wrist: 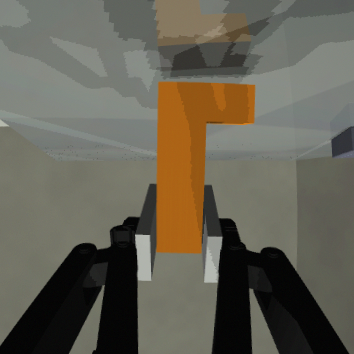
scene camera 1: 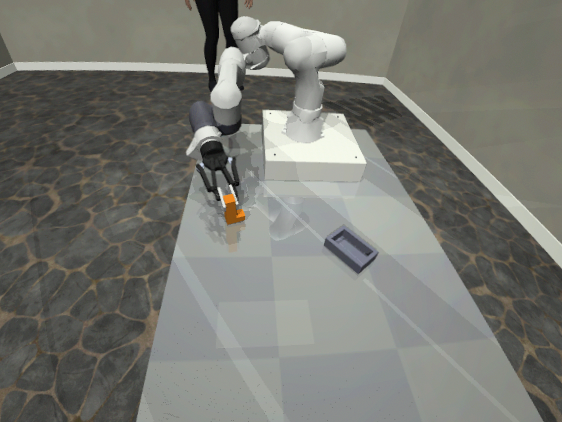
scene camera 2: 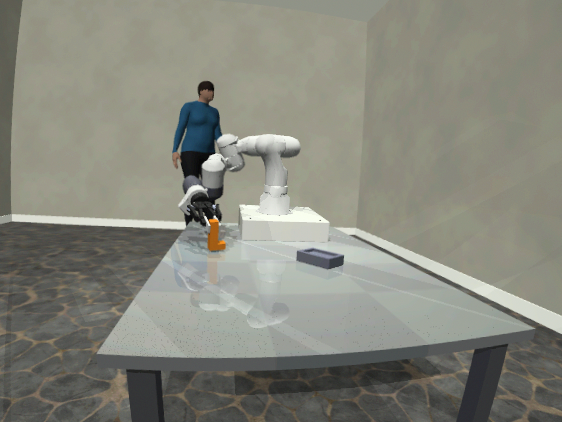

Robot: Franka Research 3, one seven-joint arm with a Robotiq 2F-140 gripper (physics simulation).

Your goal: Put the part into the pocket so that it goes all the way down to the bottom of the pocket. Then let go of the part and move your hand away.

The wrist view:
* my gripper
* orange L-shaped part: held by my gripper
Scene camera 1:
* my gripper
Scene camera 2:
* my gripper
